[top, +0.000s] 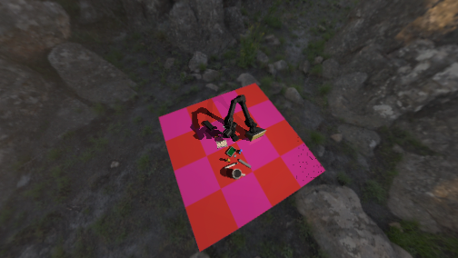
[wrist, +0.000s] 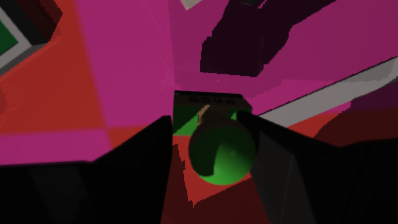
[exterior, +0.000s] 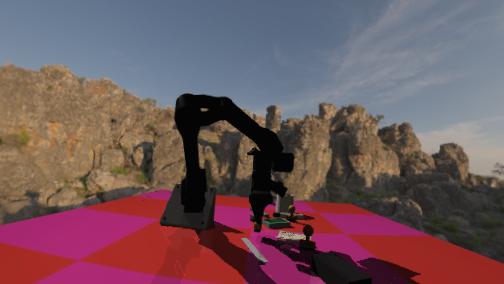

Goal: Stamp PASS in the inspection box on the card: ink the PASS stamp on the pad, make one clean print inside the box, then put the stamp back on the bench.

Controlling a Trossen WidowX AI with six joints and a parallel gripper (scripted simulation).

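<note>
My gripper tip is 130 mm to the right of the green ink pad, 80 mm short of it and 40 mm above it. Round my gripper tip: green-knobbed stamp (right at my gripper tip); then card (120 mm ahead, 50 mm below, 10 mm to the left); then grey ruler strip (90 mm to the right, 40 mm below, 20 mm behind).
</note>
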